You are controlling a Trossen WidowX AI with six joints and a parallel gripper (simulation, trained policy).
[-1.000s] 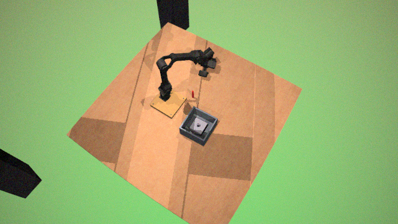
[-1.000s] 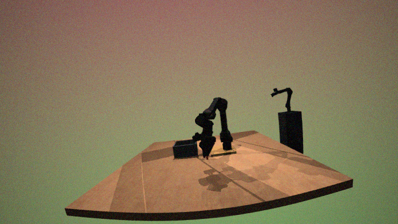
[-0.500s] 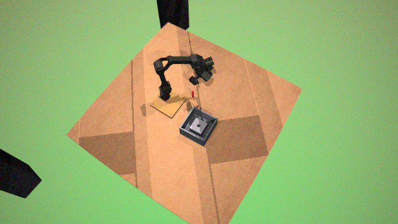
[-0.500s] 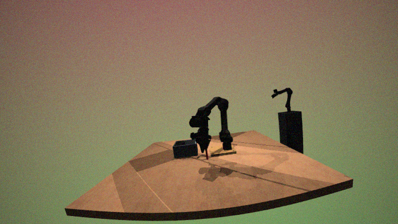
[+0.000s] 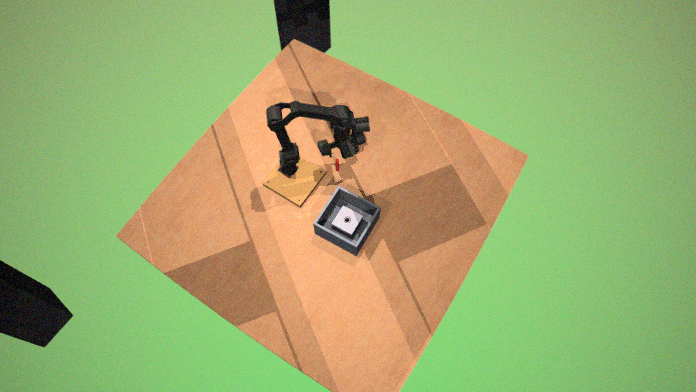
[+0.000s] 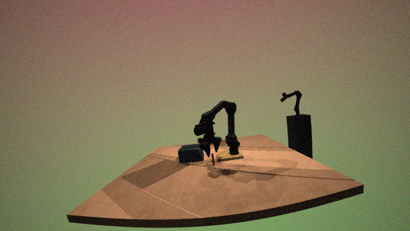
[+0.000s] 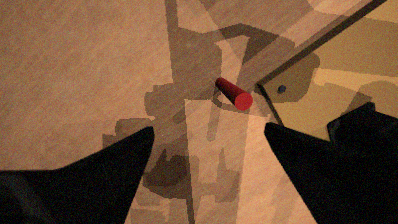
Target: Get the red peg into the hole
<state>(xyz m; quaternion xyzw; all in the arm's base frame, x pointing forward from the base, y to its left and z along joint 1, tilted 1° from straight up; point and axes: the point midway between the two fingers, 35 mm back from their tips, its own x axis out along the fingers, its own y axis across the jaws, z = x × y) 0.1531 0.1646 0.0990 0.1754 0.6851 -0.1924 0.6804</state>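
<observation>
Now: the red peg 4 cm below my gripper tip, 3 cm to the right of it and 1 cm ahead of it. The rest, counted from my gripper tip: grey box 21 cm to the right, 20 cm ahead, 6 cm below; then light grey plate 21 cm to the right, 20 cm ahead, 4 cm below.
</observation>
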